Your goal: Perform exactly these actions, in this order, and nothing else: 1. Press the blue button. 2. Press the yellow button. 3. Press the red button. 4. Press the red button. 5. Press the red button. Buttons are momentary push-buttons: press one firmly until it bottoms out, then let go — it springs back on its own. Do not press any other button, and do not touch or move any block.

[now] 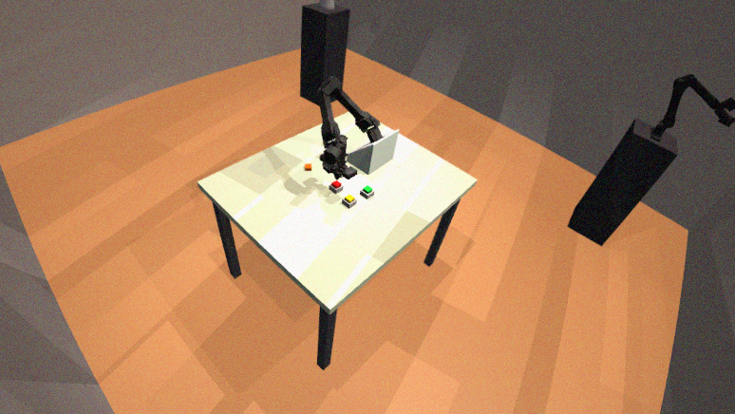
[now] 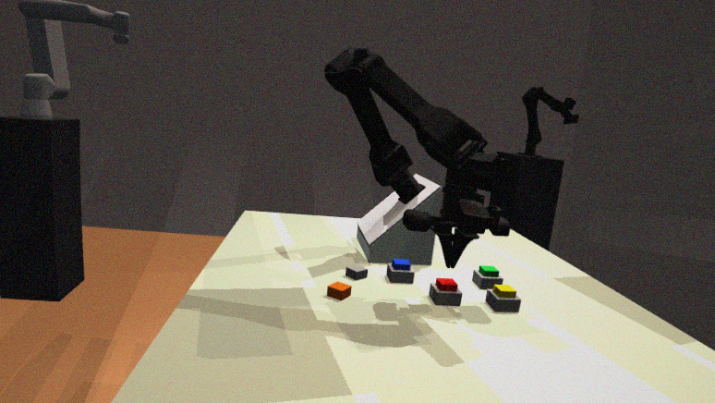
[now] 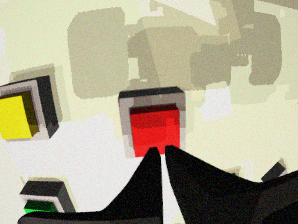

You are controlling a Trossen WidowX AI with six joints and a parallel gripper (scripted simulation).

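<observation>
Now: the red button 3 cm below my gripper tip. Also, from my gripper tip: blue button 11 cm behind, 6 cm to the right, 3 cm below; green button 8 cm behind, 13 cm to the left, 3 cm below; yellow button 3 cm ahead, 10 cm to the left, 3 cm below.
</observation>
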